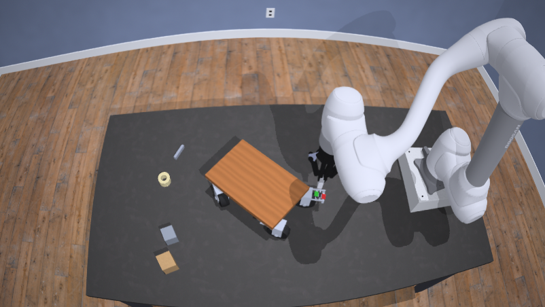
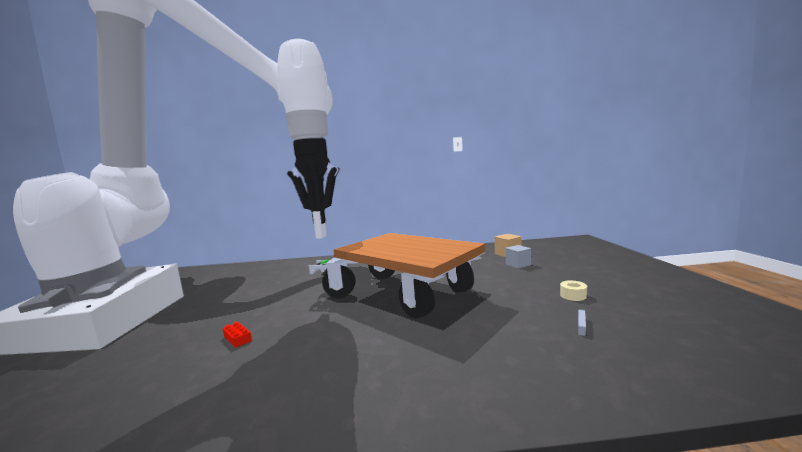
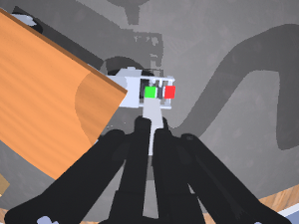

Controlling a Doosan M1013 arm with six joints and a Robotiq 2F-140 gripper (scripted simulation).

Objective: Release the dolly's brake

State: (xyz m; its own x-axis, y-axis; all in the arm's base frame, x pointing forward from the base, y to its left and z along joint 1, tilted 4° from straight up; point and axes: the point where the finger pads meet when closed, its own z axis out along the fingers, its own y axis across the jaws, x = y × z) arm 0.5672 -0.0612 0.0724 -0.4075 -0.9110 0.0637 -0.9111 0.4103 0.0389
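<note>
My gripper is now 1 cm past the brake pedal, 1 cm to the right of it and 11 cm above it. Round my hand: grey cube 55 cm ahead, 2 cm to the left, 16 cm below; small grey bar 45 cm ahead, 35 cm to the right, 18 cm below; red brick 18 cm behind, 16 cm to the right, 17 cm below.
</note>
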